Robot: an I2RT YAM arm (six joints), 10 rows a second.
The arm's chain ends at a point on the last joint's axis. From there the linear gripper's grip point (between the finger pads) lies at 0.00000 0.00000 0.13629 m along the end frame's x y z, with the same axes.
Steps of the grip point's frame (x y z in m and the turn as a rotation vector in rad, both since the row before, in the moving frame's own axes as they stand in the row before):
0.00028, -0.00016, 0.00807, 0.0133, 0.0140, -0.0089
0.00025, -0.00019, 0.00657, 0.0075, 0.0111, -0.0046
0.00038, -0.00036, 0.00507, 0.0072, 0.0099, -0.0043
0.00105, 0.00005, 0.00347, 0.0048, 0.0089, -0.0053
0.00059, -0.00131, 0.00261, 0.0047, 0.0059, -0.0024
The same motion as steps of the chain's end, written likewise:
-0.00162, 0.00166, 0.00810, 0.0133, 0.0140, -0.0089
-0.00126, 0.00084, 0.00658, 0.0075, 0.0111, -0.0046
-0.00097, 0.00062, 0.00508, 0.0072, 0.0099, -0.0043
-0.00016, 0.00071, 0.00348, 0.0048, 0.0089, -0.0053
-0.00021, -0.00067, 0.00261, 0.0047, 0.0059, -0.0024

